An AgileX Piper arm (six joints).
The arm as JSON. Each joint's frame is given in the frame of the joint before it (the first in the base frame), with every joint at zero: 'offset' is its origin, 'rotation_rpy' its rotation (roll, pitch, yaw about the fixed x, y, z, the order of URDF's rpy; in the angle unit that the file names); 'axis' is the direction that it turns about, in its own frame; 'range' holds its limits. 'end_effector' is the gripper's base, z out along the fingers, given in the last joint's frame.
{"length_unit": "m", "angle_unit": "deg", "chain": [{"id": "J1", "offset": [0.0, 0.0, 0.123], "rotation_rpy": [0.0, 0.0, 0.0], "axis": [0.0, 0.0, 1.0], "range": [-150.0, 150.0]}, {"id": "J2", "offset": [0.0, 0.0, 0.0], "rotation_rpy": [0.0, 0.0, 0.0], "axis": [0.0, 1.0, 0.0], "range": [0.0, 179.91]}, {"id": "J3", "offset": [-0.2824, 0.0, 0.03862], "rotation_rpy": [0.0, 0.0, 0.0], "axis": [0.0, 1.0, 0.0], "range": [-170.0, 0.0]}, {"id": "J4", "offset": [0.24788, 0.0, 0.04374], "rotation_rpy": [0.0, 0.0, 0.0], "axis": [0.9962, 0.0, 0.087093], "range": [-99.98, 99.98]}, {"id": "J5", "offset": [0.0, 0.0, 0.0], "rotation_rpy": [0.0, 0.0, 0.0], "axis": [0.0, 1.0, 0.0], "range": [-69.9, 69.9]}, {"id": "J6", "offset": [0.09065, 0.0, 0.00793], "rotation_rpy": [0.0, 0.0, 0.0], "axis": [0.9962, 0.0, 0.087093], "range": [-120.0, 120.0]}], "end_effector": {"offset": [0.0, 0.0, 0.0], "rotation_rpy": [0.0, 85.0, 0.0]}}
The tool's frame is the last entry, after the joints.
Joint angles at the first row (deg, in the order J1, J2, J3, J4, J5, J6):
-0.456 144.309 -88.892 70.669 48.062 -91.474
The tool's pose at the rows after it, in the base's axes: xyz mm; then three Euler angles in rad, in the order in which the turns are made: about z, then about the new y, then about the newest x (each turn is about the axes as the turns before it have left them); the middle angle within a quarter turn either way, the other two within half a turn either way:
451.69 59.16 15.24 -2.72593 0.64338 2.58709
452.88 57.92 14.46 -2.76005 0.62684 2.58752
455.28 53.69 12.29 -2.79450 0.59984 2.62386
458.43 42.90 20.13 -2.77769 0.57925 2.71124
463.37 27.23 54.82 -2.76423 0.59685 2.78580
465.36 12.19 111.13 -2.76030 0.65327 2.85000
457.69 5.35 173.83 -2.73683 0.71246 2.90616
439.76 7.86 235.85 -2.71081 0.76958 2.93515
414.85 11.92 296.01 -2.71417 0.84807 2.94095
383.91 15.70 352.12 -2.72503 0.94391 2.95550
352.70 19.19 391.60 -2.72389 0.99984 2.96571
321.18 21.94 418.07 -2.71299 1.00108 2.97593
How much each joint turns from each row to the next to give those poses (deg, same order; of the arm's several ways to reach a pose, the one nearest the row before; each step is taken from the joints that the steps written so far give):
0.001 -0.001 0.002 0.001 -1.108 1.660
-0.001 0.001 -0.001 -0.001 -1.184 1.837
-0.057 -0.057 -0.001 -1.092 -3.128 2.960
-0.645 -1.573 0.001 -4.942 -3.270 4.031
-1.488 -4.809 0.033 -5.829 -0.739 5.055
-1.623 -7.332 0.002 -4.778 0.828 5.105
-0.843 -8.217 0.001 -4.533 2.334 5.115
0.005 -8.401 0.065 -3.098 3.675 4.723
0.001 -8.352 0.002 -0.743 3.109 4.124
0.000 -8.275 0.052 -0.146 1.536 3.879
-0.001 -6.572 0.000 -1.016 2.263 3.646
0.001 -5.497 -0.001 -2.736 3.962 4.303

